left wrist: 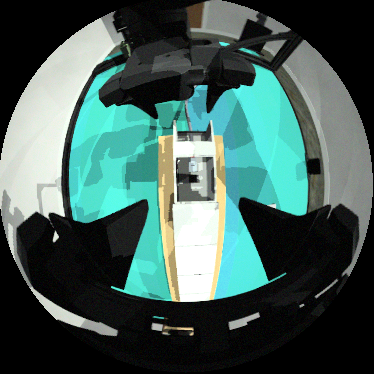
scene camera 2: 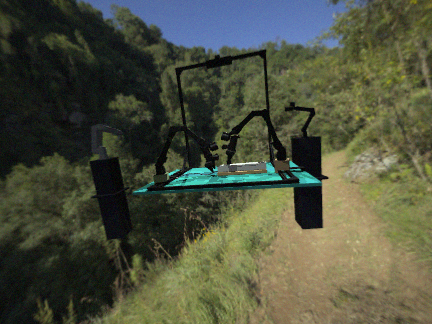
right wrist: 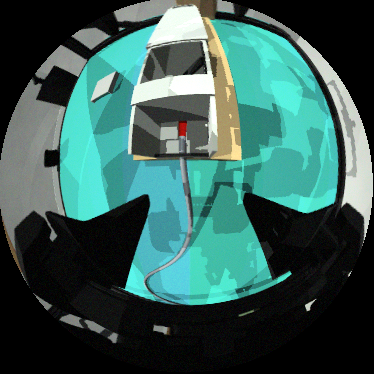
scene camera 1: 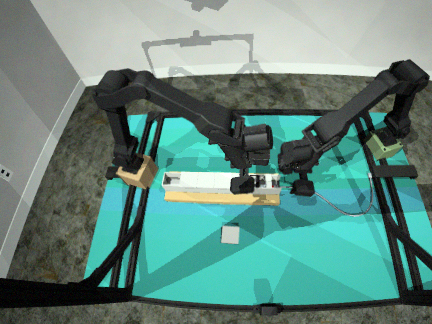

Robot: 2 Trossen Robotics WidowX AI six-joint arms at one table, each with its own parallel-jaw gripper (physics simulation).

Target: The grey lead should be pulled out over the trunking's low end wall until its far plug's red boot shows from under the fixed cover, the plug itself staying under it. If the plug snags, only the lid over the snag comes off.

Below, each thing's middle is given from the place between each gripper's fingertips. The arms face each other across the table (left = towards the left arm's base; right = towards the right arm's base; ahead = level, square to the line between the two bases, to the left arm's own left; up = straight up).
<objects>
I see my left gripper 10 cm to the right of the trunking [scene camera 1: 171,181], 7 cm above it and 1 cm short of it. Also, from my left hand: grey lead [right wrist: 182,160] 27 cm to the right, 9 cm below, 6 cm behind.
Right now the grey lead is 130 mm to the right of my right hand, 50 mm behind it and 20 mm below it. Round my right hand: trunking 230 mm to the left, 20 mm ahead.
</objects>
